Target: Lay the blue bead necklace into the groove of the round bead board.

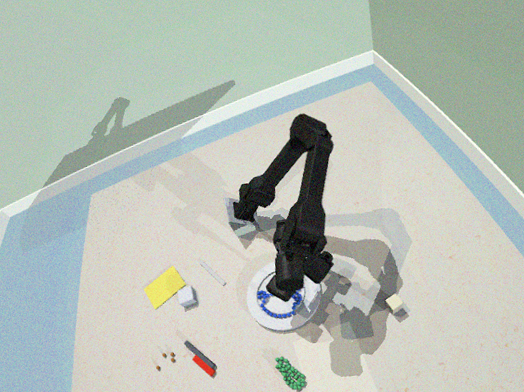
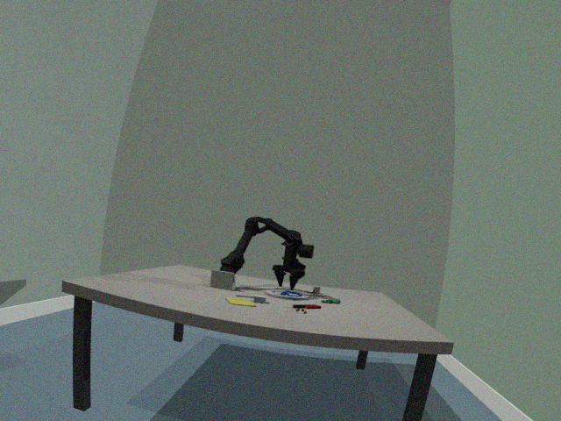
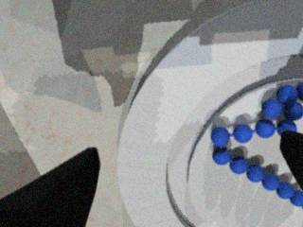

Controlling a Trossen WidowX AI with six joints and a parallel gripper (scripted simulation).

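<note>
Now: the round bead board 70 mm to the right of my gripper tip, 20 mm below it and 20 mm ahead of it. Also, from my gripper tip: grey tool (310 mm to the right, 140 mm ahead, 20 mm below); then cream cube (190 mm to the left, 140 mm ahead, 10 mm below); then stick (260 mm to the right, 110 mm behind, 30 mm below).
</note>
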